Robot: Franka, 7 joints.
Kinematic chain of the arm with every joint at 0, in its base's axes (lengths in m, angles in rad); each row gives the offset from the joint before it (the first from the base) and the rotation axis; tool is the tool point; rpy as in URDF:
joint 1: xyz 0 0 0.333 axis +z
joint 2: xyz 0 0 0 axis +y
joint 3: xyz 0 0 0.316 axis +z
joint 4: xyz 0.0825 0 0 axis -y
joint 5: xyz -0.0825 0 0.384 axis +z
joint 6: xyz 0 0 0 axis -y
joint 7: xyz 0.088 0 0 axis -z
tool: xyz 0 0 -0.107 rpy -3.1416 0 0
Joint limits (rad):
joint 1: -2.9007..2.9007
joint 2: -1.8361..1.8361
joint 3: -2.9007..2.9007
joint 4: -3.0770..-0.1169
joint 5: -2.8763..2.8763
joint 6: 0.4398..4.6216
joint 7: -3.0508..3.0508
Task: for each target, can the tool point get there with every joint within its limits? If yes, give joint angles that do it. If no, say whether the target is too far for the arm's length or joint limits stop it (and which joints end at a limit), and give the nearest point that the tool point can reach.
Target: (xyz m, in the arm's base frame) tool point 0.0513 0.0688 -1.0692
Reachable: no: too far | nearest point 0.1194 0.1601 -0.3542 | short by 0.724 m
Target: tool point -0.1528 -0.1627 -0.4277
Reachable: no: joint limits stop it (at a limit: joint 2) | nearest point -0.1576 -0.1678 -0.3581 | short by 0.070 m
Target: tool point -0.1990 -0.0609 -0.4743
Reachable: no: joint limits stop it (at a limit: joint 2) | nearest point -0.2121 -0.0649 -0.3572 | short by 0.118 m
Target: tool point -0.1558 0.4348 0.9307
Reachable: yes | joints -1.7666 -0.8415 -1.3506 -0.5500 -1.9229 3.7560 1.1339
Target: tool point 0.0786 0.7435 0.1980
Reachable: yes | joints -1.9974 -1.3377 -2.1608 -1.0414 -2.1418 1.0938 0.2545
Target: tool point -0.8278 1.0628 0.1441
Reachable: no: too far | nearest point -0.5221 0.6703 0.2139 | short by 0.502 m
